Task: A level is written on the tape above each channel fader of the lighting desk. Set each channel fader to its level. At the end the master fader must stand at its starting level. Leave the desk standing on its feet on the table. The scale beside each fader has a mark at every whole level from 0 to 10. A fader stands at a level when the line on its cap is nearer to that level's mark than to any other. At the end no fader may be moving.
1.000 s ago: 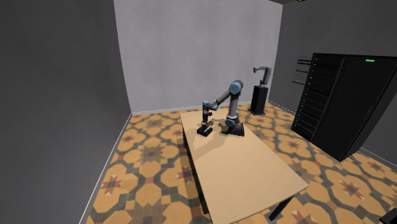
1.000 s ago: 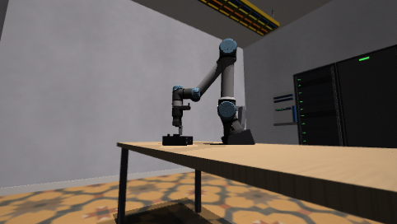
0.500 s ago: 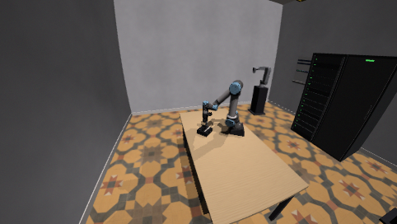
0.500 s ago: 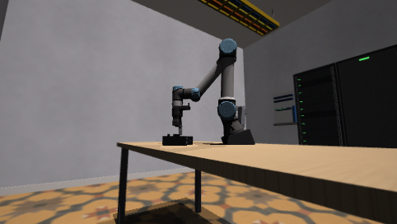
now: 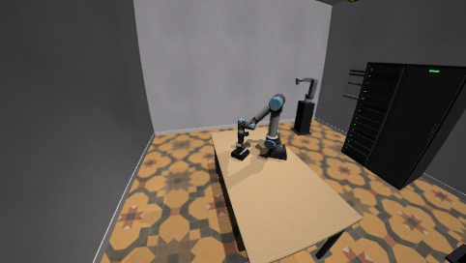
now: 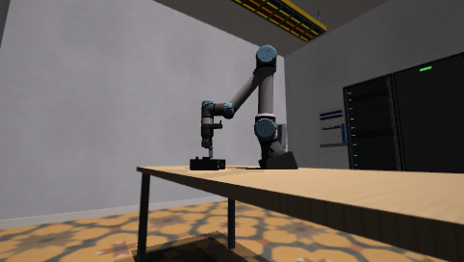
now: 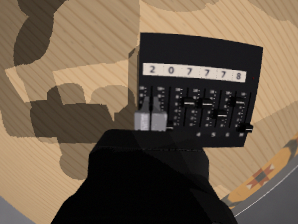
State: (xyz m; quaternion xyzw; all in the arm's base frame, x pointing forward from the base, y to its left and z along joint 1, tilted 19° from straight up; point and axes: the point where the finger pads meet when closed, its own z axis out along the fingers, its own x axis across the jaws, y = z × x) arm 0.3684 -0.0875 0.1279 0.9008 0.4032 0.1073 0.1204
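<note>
My hand is 11 cm short of the master fader cap, 8 cm to the right of it and 1 cm above it.
</note>
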